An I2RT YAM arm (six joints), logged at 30 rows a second.
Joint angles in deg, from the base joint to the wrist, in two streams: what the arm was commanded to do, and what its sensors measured. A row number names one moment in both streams.
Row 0, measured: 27.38 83.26 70.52 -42.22 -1.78 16.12
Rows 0 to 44, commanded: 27.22 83.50 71.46 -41.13 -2.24 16.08; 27.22 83.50 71.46 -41.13 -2.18 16.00; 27.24 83.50 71.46 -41.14 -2.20 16.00; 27.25 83.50 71.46 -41.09 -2.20 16.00; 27.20 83.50 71.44 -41.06 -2.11 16.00; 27.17 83.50 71.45 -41.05 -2.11 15.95; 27.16 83.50 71.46 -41.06 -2.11 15.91; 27.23 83.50 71.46 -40.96 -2.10 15.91; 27.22 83.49 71.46 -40.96 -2.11 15.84; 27.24 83.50 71.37 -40.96 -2.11 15.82; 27.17 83.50 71.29 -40.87 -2.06 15.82; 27.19 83.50 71.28 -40.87 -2.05 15.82; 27.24 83.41 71.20 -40.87 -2.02 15.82; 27.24 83.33 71.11 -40.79 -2.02 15.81; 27.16 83.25 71.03 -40.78 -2.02 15.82; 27.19 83.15 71.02 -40.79 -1.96 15.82; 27.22 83.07 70.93 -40.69 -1.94 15.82; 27.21 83.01 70.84 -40.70 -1.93 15.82; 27.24 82.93 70.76 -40.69 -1.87 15.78; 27.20 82.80 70.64 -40.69 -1.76 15.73; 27.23 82.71 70.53 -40.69 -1.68 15.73; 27.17 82.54 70.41 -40.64 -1.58 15.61; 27.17 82.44 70.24 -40.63 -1.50 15.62; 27.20 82.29 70.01 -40.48 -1.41 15.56; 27.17 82.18 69.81 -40.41 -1.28 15.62; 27.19 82.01 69.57 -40.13 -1.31 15.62; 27.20 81.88 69.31 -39.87 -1.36 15.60; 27.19 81.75 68.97 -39.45 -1.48 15.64; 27.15 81.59 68.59 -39.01 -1.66 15.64; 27.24 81.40 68.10 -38.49 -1.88 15.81; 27.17 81.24 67.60 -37.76 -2.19 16.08; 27.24 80.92 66.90 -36.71 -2.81 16.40; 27.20 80.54 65.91 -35.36 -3.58 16.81; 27.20 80.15 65.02 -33.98 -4.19 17.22; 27.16 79.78 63.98 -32.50 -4.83 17.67; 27.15 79.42 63.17 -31.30 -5.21 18.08; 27.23 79.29 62.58 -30.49 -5.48 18.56; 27.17 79.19 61.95 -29.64 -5.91 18.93; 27.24 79.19 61.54 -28.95 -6.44 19.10; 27.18 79.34 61.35 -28.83 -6.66 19.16; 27.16 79.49 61.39 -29.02 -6.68 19.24; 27.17 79.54 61.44 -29.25 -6.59 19.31; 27.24 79.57 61.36 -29.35 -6.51 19.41; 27.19 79.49 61.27 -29.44 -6.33 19.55; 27.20 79.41 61.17 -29.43 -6.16 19.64
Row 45, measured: 27.38 81.19 61.69 -32.16 -5.65 18.61
